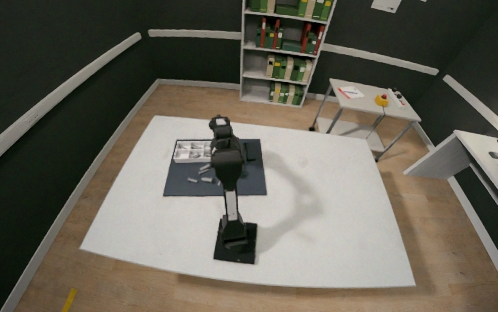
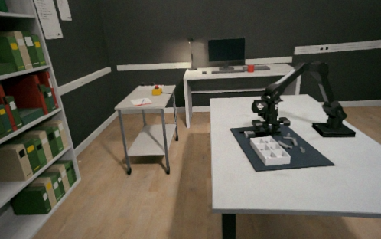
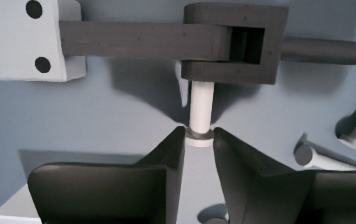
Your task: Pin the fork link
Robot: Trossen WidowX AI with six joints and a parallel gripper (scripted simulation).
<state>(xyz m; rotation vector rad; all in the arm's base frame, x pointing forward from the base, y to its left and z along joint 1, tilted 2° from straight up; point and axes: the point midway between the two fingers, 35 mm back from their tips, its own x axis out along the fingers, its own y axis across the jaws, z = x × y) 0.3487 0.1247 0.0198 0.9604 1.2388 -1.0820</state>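
Now: hand 30 mm short of the eye plate, 50 mm to the left of it and 30 mm above it. Also, from my hand: dark blue mat: 10 mm behind, 50 mm to the left, 50 mm below; grey block: 100 mm ahead, 30 mm to the right, 30 mm below; pin: 100 mm behind, 40 mm to the right, 40 mm below.
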